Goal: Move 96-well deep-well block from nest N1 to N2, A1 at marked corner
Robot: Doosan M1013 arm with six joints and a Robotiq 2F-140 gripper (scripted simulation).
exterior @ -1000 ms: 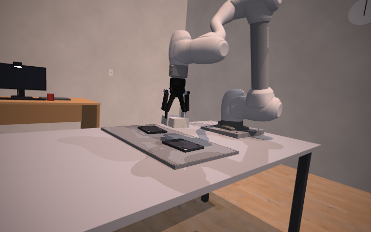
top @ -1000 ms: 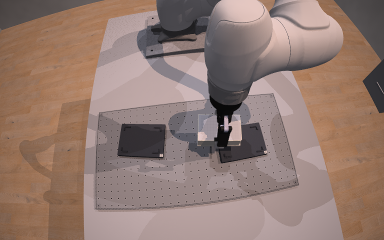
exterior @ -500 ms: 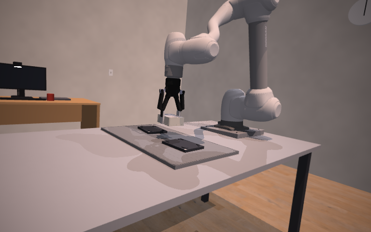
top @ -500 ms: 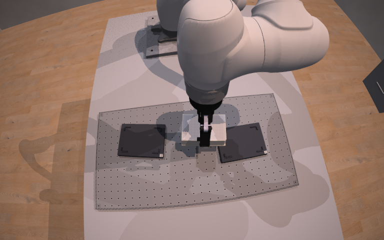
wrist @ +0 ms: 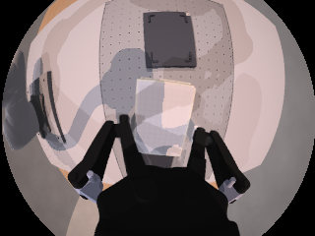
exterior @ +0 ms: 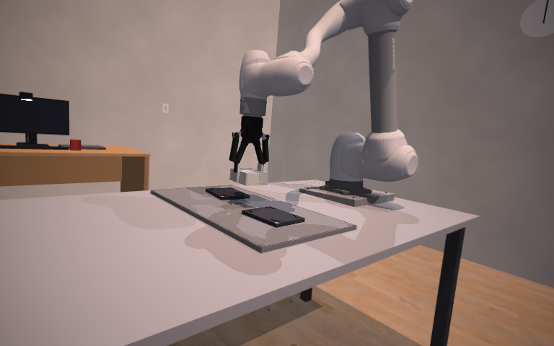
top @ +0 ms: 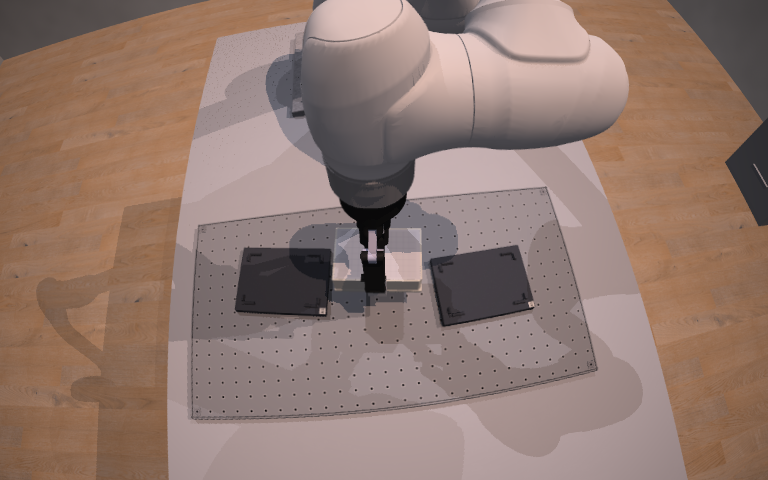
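Right now the plate nest N2 is 17 cm to the right of my hand and 10 cm below it. Round my hand: 96-well deep-well block: 1 cm below; then plate nest N1: 17 cm to the left, 10 cm below.
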